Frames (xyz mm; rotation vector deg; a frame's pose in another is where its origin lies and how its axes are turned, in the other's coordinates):
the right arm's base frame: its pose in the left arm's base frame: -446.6 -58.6 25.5 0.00 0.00 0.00
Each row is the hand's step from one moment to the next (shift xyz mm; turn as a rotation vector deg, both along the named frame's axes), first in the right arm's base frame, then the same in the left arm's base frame.
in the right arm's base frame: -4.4 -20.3 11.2 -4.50 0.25 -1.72
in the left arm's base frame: -4.4 -20.3 11.2 -4.50 0.25 -1.72
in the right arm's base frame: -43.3 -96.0 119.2 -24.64 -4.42 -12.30
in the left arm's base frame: -43.3 -96.0 119.2 -24.64 -4.42 -12.30
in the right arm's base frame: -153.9 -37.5 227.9 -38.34 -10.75 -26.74
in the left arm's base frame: -153.9 -37.5 227.9 -38.34 -10.75 -26.74
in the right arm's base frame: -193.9 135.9 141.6 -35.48 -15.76 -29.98
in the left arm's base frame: -193.9 135.9 141.6 -35.48 -15.76 -29.98
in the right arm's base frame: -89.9 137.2 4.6 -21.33 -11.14 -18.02
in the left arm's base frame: -89.9 137.2 4.6 -21.33 -11.14 -18.02
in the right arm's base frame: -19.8 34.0 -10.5 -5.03 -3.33 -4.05
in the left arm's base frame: -19.8 34.0 -10.5 -5.03 -3.33 -4.05
